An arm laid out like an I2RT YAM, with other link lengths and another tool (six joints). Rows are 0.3 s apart.
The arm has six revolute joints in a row. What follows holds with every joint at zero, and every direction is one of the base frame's.
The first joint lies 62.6 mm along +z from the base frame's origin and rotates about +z.
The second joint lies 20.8 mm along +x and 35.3 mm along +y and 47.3 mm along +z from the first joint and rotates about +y.
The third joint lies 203.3 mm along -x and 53 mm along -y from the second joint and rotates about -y.
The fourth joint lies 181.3 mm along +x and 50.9 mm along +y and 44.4 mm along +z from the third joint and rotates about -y.
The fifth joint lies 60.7 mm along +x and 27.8 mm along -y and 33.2 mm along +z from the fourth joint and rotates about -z.
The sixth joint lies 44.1 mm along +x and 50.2 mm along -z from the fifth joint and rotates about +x.
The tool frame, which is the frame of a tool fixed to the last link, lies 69 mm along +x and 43 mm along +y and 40 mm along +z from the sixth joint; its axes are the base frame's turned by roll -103.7, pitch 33.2 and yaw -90 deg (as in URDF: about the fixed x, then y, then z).
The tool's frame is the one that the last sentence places.
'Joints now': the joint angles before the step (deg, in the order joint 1, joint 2, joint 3, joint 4, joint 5, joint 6). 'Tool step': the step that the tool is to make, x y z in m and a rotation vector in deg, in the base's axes. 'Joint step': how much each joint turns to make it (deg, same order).
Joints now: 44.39, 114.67, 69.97, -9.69, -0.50, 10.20
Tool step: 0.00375, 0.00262, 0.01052, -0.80, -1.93, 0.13
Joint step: 0.23, -0.67, 2.47, -2.32, 1.61, -1.05
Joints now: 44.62, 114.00, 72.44, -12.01, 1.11, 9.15
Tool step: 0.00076, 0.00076, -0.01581, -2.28, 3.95, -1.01
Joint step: 0.09, 3.50, 2.94, -3.87, -0.34, 1.56
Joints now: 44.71, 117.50, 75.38, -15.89, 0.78, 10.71
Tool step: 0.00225, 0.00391, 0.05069, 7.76, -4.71, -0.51
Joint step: -0.05, -7.30, -0.76, 2.27, -1.50, 1.67
